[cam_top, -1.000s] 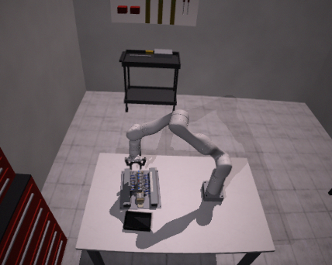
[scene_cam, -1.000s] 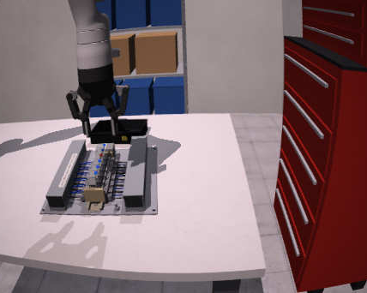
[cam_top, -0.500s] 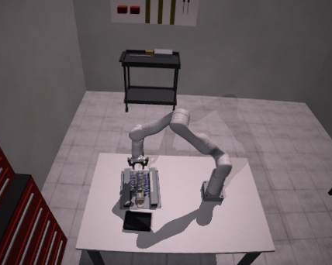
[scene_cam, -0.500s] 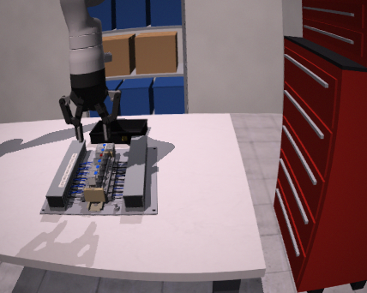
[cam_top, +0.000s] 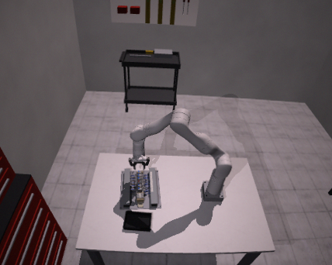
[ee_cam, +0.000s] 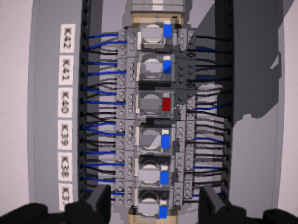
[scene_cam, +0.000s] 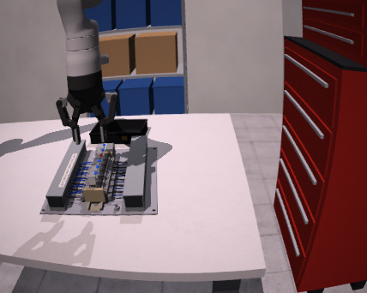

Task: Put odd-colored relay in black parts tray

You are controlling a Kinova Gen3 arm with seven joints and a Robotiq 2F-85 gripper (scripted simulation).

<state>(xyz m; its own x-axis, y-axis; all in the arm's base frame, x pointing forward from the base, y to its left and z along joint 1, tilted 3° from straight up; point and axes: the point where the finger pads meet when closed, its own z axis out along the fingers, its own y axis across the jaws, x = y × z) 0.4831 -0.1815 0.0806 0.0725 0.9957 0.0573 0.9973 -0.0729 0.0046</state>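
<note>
Right now the red-button relay is 90 mm below my hand and 60 mm to the left of it. Round my hand: black parts tray: 320 mm to the left, 130 mm below, 40 mm ahead.
</note>
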